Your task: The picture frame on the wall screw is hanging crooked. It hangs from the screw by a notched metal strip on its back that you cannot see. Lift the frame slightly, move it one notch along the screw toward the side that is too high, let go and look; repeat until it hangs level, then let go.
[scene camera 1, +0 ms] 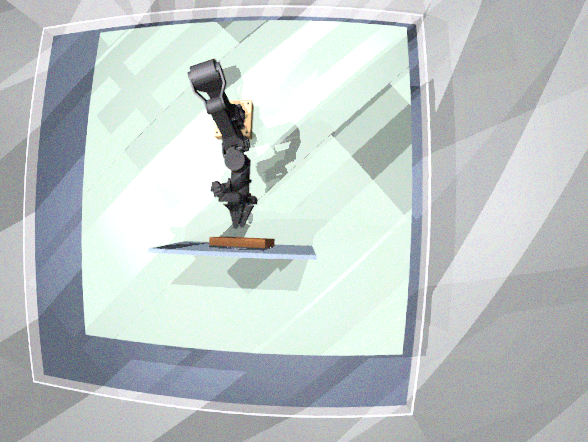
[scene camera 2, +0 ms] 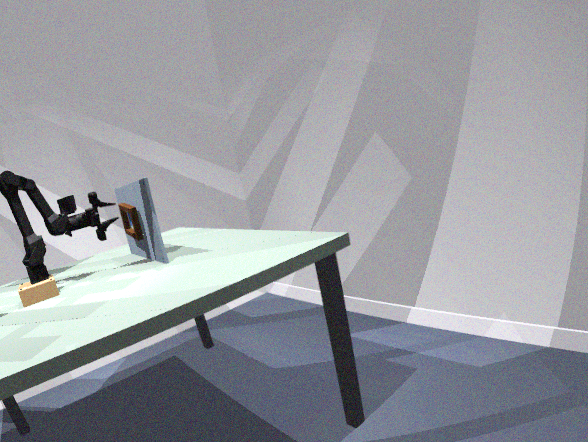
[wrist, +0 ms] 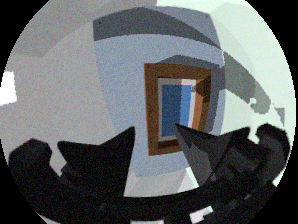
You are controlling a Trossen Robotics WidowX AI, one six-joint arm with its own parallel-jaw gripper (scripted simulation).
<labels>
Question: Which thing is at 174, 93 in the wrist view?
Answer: A picture frame.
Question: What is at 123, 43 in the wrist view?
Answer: A wall panel.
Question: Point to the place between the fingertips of the gripper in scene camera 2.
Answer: At 117, 210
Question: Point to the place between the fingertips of the gripper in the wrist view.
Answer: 154, 128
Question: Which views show the gripper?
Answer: Scene camera 1, scene camera 2 and the wrist view: all of them.
</labels>
